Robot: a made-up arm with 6 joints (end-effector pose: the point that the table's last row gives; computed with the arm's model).
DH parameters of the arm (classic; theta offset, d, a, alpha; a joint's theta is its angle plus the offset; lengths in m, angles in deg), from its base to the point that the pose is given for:
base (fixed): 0 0.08 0 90
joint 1: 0 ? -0.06 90
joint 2: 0 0.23 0.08 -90
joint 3: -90 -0.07 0.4 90
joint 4: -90 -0.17 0.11 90
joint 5: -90 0.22 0.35 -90
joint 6: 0 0.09 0.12 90
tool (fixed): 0 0.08 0 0
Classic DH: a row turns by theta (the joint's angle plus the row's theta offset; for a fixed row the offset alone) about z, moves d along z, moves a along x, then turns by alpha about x.
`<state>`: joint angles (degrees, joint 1 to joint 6).
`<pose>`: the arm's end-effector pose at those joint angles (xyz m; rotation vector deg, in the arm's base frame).
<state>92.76 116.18 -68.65 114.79 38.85 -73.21</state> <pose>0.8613 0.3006 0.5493 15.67 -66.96 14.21</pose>
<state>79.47 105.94 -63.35 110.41 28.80 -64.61</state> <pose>1.0313 0.2471 0.2481 0.37 -44.99 4.12</pose>
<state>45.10 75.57 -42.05 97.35 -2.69 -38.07</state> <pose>1.0082 -0.1310 -0.4320 -48.99 2.83 -24.48</pose>
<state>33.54 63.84 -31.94 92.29 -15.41 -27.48</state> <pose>0.9137 -0.2587 -0.4782 -66.64 8.66 -37.21</pose>
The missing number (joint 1, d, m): 0.15
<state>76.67 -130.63 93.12 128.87 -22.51 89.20</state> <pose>-0.5046 0.1680 -0.3202 20.21 -73.85 17.59</pose>
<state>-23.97 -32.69 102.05 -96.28 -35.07 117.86</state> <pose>0.4013 0.0611 0.3058 7.04 53.57 134.47</pose>
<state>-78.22 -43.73 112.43 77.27 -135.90 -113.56</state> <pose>-0.1011 0.2725 0.1650 119.44 50.45 93.45</pose>
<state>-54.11 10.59 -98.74 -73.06 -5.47 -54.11</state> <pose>-0.7337 -0.3514 -0.1612 -25.25 83.67 -90.58</pose>
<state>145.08 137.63 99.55 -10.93 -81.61 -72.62</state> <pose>0.1668 -0.0936 -0.1386 -16.93 -48.27 90.70</pose>
